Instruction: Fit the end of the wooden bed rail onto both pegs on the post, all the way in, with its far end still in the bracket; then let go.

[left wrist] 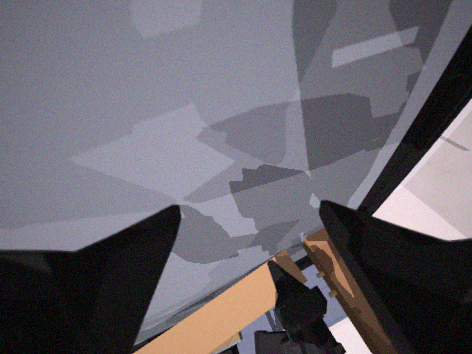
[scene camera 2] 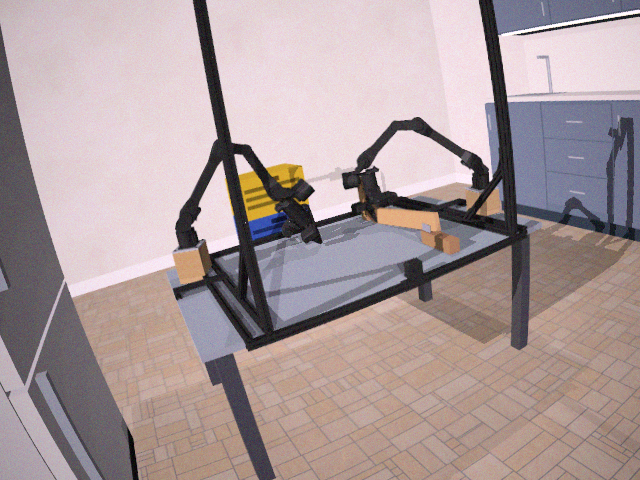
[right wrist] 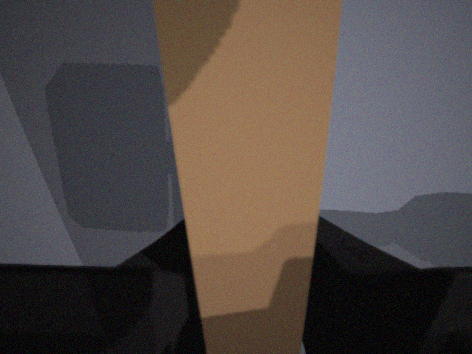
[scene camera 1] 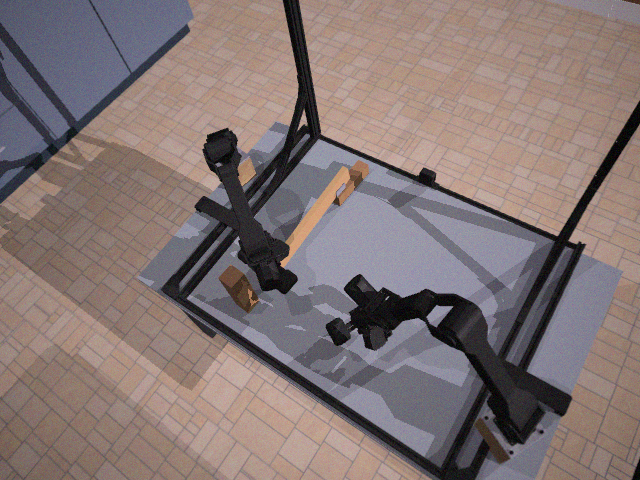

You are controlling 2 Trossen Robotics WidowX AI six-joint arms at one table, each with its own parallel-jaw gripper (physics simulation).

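Places are measured from the left arm's base along level axes (x ahead, y left, z up), in metres.
Where they show: left gripper, fingertip midpoint: (left wrist: 250, 209) (scene camera 2: 318, 235) (scene camera 1: 342, 323); right gripper, fingertip midpoint: (left wrist: 269, 263) (scene camera 2: 379, 222); left arm's base, origin of the base link: (scene camera 2: 188, 245) (scene camera 1: 513, 424); right arm's base, origin of the base link: (left wrist: 227, 347) (scene camera 2: 481, 187).
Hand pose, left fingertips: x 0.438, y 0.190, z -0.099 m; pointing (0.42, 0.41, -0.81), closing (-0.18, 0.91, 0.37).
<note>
Things, the pixels of their top centre, and the offset from my left fingertips. "pt": a spot on its surface instead.
- bracket, surface spot: (scene camera 2: 448, 243) pt 0.413 m ahead, 0.342 m right, 0.015 m up
- post, surface spot: (left wrist: 345, 295) (scene camera 2: 363, 197) pt 0.195 m ahead, 0.173 m left, 0.079 m up
- small black block, surface spot: (scene camera 2: 413, 269) (scene camera 1: 431, 174) pt 0.273 m ahead, 0.494 m right, 0.014 m up
The wooden rail (scene camera 1: 315, 214) (scene camera 2: 405, 218) (left wrist: 215, 310) (right wrist: 255, 150) has its far end at the bracket (scene camera 1: 360, 171) (scene camera 2: 448, 243); how deep it sits there is unclear. The post (scene camera 1: 236, 289) (scene camera 2: 362, 194) (left wrist: 345, 295) stands upright beyond the near end. In the left wrist view, two pegs (left wrist: 321, 274) (left wrist: 332, 294) stick out, bare, apart from the rail end. My right gripper (right wrist: 248, 207) is shut on the rail near that end. My left gripper (scene camera 1: 356, 334) (scene camera 2: 303, 235) (left wrist: 250, 209) is open and empty above the table, away from the rail.
A black frame (scene camera 1: 330, 405) (scene camera 2: 336, 317) borders the grey table, with tall uprights at its sides. A small black block (scene camera 1: 427, 176) (scene camera 2: 413, 269) sits on one frame edge. A yellow and blue box (scene camera 2: 266, 193) stands behind the table in scene camera 2.
</note>
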